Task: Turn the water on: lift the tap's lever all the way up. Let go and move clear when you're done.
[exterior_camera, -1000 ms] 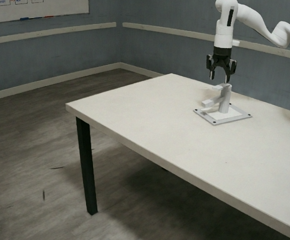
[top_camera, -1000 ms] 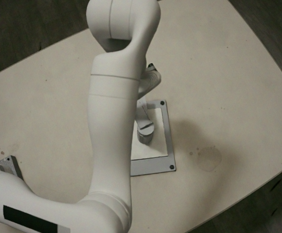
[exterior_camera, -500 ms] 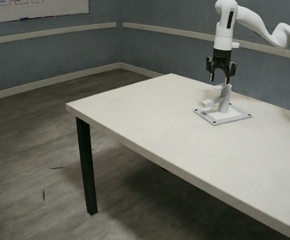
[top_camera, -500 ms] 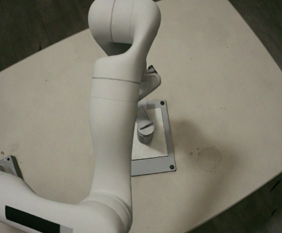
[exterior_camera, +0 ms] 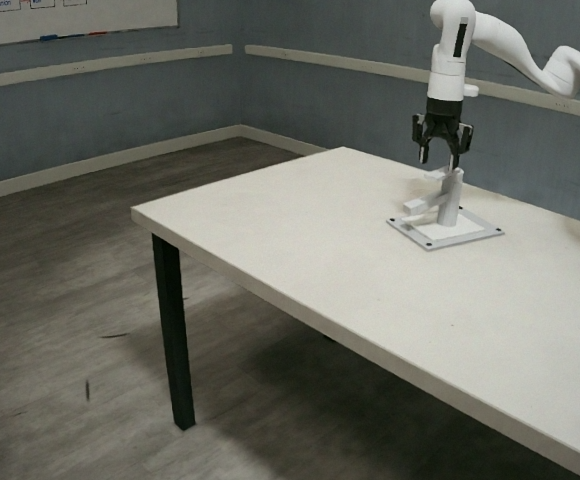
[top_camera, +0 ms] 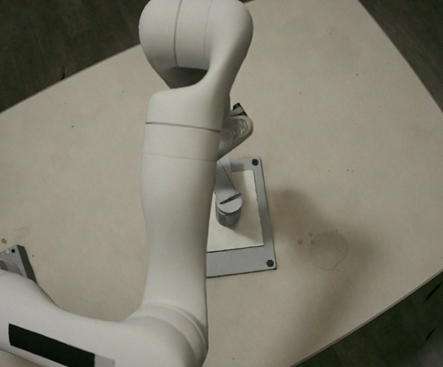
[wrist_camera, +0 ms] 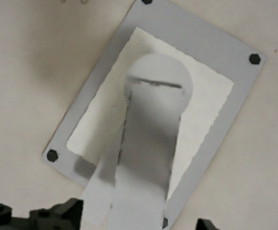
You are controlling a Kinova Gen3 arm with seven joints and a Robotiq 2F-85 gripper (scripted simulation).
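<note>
Right now the tap lever is 6 cm to the right of my hand, 4 cm below it and 1 cm ahead of it. From my hand the other things lie so: tap (9 cm below, 6 cm to the right, 1 cm ahead); then plate (18 cm below, 8 cm to the right, 1 cm ahead).
</note>
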